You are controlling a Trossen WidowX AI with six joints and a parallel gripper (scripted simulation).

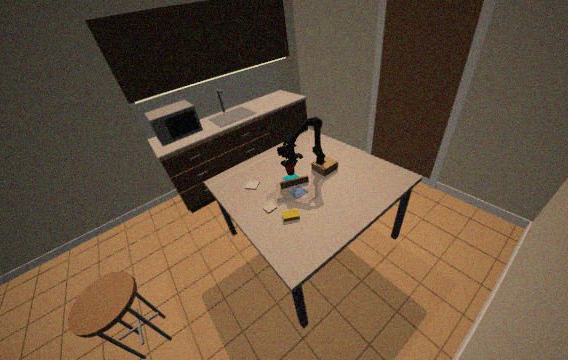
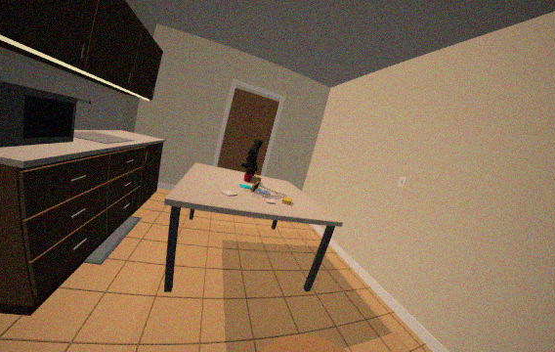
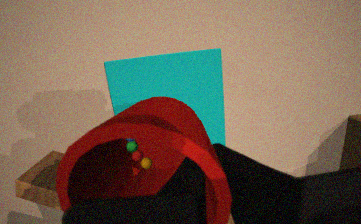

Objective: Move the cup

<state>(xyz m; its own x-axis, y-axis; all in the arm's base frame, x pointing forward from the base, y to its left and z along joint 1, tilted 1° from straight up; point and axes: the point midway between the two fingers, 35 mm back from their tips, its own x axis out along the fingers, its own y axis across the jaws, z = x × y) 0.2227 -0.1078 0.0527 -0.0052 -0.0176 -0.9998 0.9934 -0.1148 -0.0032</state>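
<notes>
Right now the wooden bar is 80 mm to the left of my gripper tip, 70 mm below it and 70 mm ahead of it. Also, from my gripper tip: red cup: 30 mm ahead; yellow block: 340 mm ahead, 300 mm to the left, 70 mm below; blue pad: 160 mm to the left, 120 mm ahead, 100 mm below.
</notes>
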